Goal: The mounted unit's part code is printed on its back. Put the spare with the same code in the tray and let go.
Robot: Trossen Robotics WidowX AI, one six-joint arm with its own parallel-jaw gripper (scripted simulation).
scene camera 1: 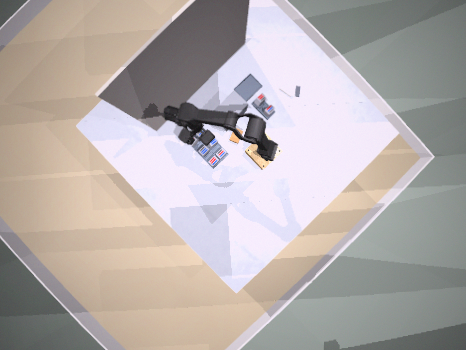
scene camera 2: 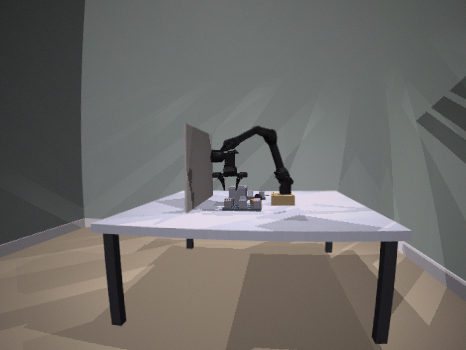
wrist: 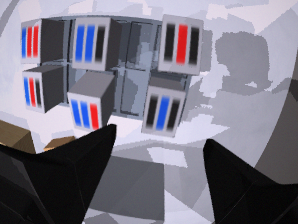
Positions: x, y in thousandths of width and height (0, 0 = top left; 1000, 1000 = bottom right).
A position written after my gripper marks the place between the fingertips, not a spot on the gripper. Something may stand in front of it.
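With my gripper (wrist: 545, 618) open, I hold nothing in it. A rack (wrist: 471, 185) is visible to me, and so is a dark panel (scene camera 1: 402, 144). I can see the panel (scene camera 2: 426, 524) here as well.
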